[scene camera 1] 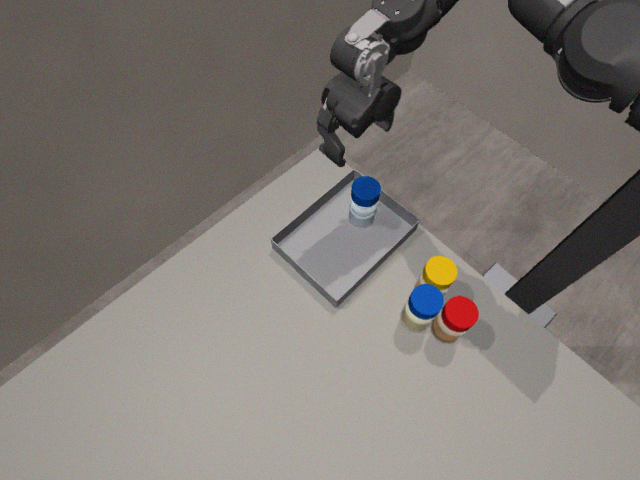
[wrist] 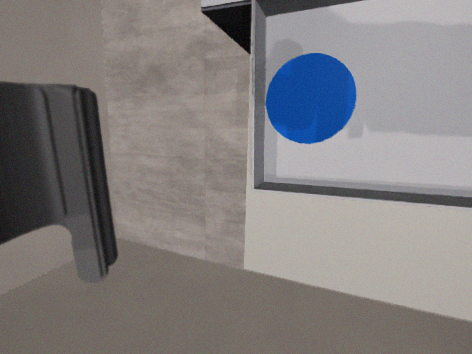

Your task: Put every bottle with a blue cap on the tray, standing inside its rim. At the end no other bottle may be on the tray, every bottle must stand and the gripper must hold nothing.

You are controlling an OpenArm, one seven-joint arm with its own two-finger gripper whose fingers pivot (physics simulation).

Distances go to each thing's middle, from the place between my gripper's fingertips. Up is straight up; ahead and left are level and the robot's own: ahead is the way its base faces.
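Going by their middles, the blue-capped bottle [scene camera 1: 365,192] is the nearest to my hand of the things named here; from my hand it is 4 cm to the left, 1 cm behind and 16 cm below. The grey tray [wrist: 400,145] sits 5 cm to the left of my hand, 5 cm ahead of it and 19 cm below it. I find the yellow-capped bottle [scene camera 1: 439,271] 24 cm to the left of my hand and 2 cm ahead of it, 16 cm below. As for the red-capped bottle [scene camera 1: 459,314], it stands 31 cm to the left of my hand, 5 cm ahead of it and 16 cm below it, and going by their middles it is the farthest from my hand among these.
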